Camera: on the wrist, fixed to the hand. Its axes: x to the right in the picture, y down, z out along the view.
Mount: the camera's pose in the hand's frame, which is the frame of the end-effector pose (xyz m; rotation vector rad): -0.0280 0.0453 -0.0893 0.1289 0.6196 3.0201
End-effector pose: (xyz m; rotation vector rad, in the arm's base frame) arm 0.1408 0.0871 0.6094 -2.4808 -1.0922 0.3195
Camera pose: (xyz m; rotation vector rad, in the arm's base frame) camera 0.1841 0.0142 0.6695 -1.3196 2.8274 0.1287
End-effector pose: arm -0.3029 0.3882 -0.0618 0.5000 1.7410 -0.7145
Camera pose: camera -0.3282 0.4832 -0.0280 2.3307 -0.2489 1.5853
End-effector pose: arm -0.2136 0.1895 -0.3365 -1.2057 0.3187 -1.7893
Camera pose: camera -0.2607 0.1638 -0.4256 0.6156 1.2065 0.7250
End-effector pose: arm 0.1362 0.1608 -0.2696 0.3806 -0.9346 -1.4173
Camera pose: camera 0.2354 0.1684 -0.2999 -0.5454 -0.1593 1.4781
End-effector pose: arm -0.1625 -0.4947 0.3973 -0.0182 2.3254 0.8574
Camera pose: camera -0.2018 -0.5169 0.4910 -1.9824 -0.2687 -0.7028
